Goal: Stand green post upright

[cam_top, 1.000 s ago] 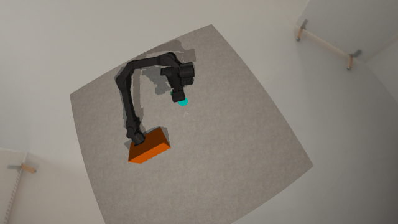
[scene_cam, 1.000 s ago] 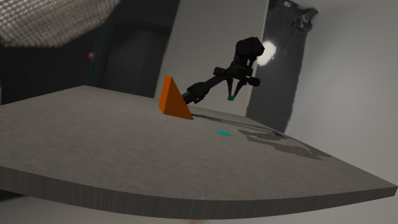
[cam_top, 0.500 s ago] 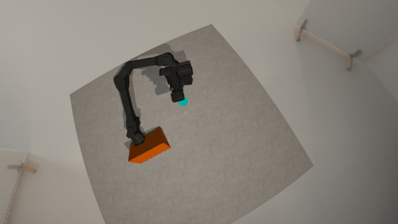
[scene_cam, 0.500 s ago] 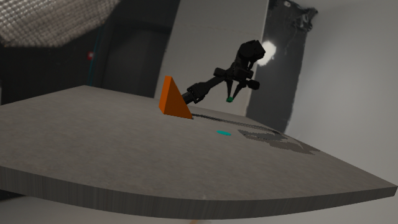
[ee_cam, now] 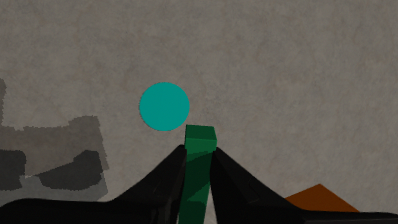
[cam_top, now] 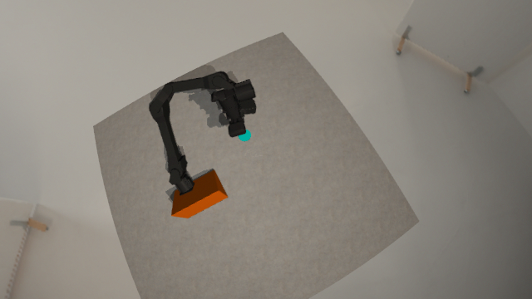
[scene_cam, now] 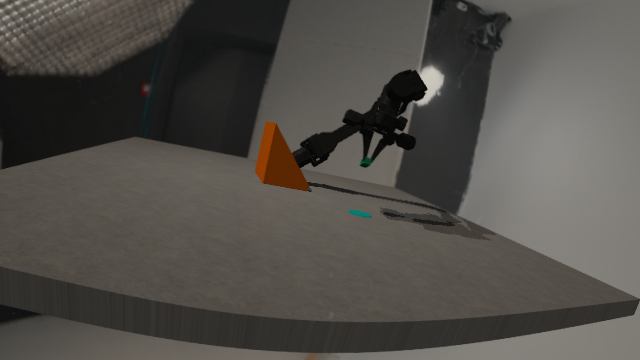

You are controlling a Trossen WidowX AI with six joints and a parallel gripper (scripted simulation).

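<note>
The cyan circle is 1 cm to the left of my gripper tip and 13 cm below it. Also, from my gripper tip: green post (2 cm behind).
</note>
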